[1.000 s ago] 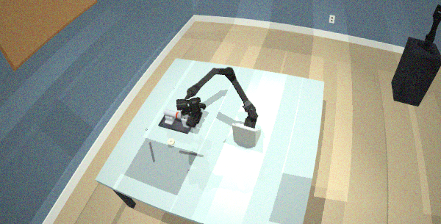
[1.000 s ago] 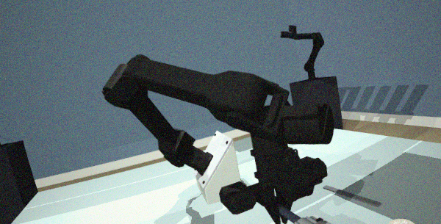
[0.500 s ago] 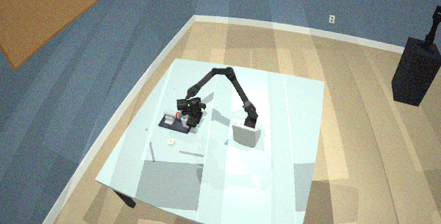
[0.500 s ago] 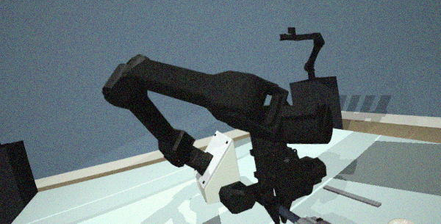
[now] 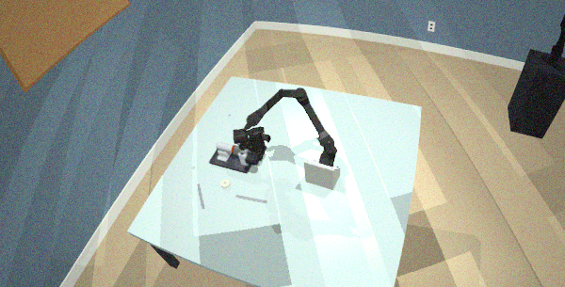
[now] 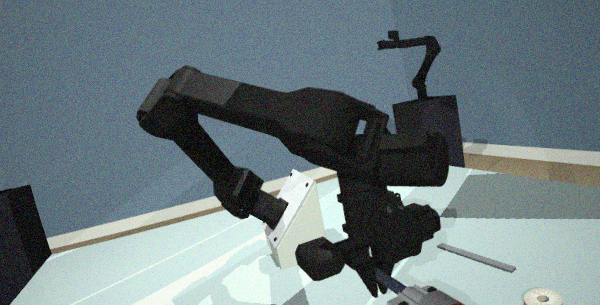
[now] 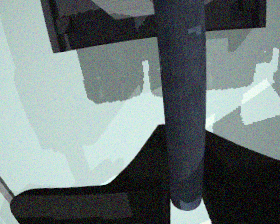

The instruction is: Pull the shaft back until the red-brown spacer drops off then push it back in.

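Right now the shaft is 70 mm ahead of my gripper tip and 30 mm above it. Also, from my gripper tip: fixture: 180 mm ahead, 10 mm to the left; then red-brown spacer: 150 mm ahead, 30 mm above, 10 mm to the left; then grey washer: 180 mm ahead, 110 mm to the right, 40 mm below.
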